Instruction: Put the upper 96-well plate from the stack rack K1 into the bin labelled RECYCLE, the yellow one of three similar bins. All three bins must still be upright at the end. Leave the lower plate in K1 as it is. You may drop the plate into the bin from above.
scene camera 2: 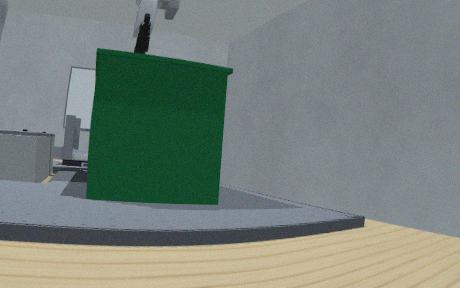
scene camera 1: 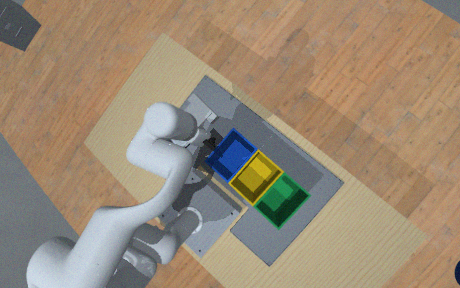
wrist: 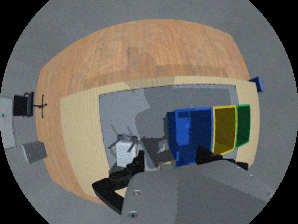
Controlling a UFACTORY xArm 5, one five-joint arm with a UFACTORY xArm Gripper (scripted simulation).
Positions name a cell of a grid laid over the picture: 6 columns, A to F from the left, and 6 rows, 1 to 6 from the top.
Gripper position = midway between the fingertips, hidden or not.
I see my gripper (wrist: D5), a green bin (scene camera 2: C3), a blue bin (scene camera 1: D4) and a yellow bin (scene camera 1: D4).
The blue bin also shows in the wrist view (wrist: D4). The yellow bin shows as well in the wrist view (wrist: E4).
